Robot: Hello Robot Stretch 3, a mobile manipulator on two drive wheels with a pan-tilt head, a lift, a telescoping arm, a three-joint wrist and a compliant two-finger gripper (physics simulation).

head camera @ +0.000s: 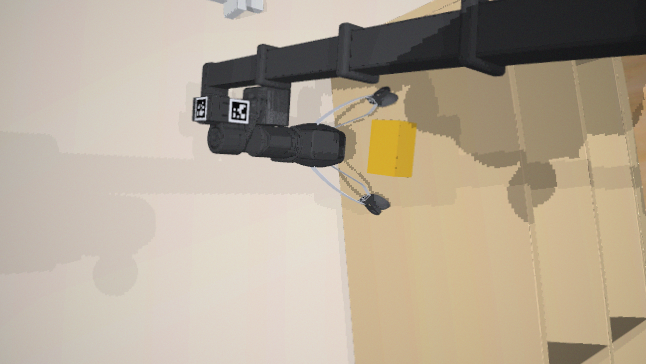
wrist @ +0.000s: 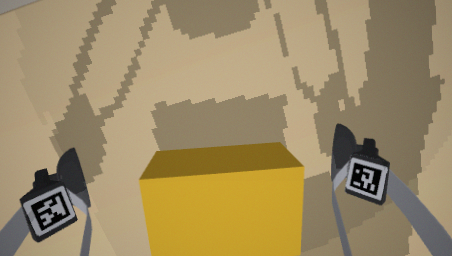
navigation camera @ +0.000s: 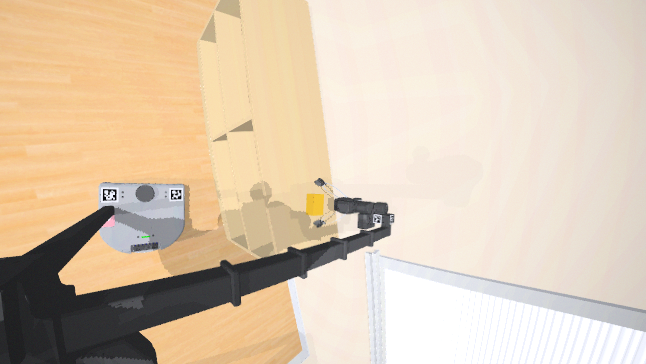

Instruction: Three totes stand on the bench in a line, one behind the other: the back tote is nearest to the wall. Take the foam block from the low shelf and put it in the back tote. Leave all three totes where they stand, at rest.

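Seen in the pictures: gripper, fingertip midpoint: (head camera: 389, 151) (wrist: 211, 155); robot's base at its link origin: (navigation camera: 145, 192).
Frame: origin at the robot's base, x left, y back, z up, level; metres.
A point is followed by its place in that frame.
The yellow foam block (head camera: 392, 157) @[x -0.575, y 0.011, z 0.655 m] (navigation camera: 314, 206) @[x -0.573, y 0.032, z 0.655 m] (wrist: 225, 215) @[x -0.601, y 0.026, z 0.655 m] rests on the pale wooden low shelf (head camera: 430, 260) @[x -0.519, y -0.150, z 0.610 m] (navigation camera: 287, 100) @[x -0.451, y -0.398, z 0.610 m] (wrist: 210, 70) @[x -0.681, y 0.027, z 0.610 m], near its wall side. My gripper (head camera: 381, 150) @[x -0.621, y 0.022, z 0.610 m] (navigation camera: 319, 202) @[x -0.621, y 0.022, z 0.610 m] (wrist: 211, 155) @[x -0.621, y 0.022, z 0.610 m] is open. In the head camera view its fingertips stand on either side of the block. In the wrist view there is a gap between the block and each finger, and the block's lower part runs out of the frame. How high the fingertips are above the shelf top is hard to tell. The totes and the bench do not show in these views.
The telescoping arm (head camera: 310, 60) @[x -0.443, y 0.100, z 0.951 m] (navigation camera: 190, 282) @[x -0.052, y 0.081, z 0.950 m] reaches across one end of the shelf. My base (navigation camera: 145, 220) @[x -0.001, y 0.116, z 0.160 m] stands on the wooden floor (navigation camera: 100, 100) @[x 0.213, y -0.432, z 0.001 m] in front of the shelf. A pale framed, ribbed panel (navigation camera: 475, 320) @[x -0.864, y 0.454, z 1.244 m] is at the lower right. A light grey object (head camera: 243, 7) @[x -0.784, y 0.251, z 0.820 m] shows at the top.
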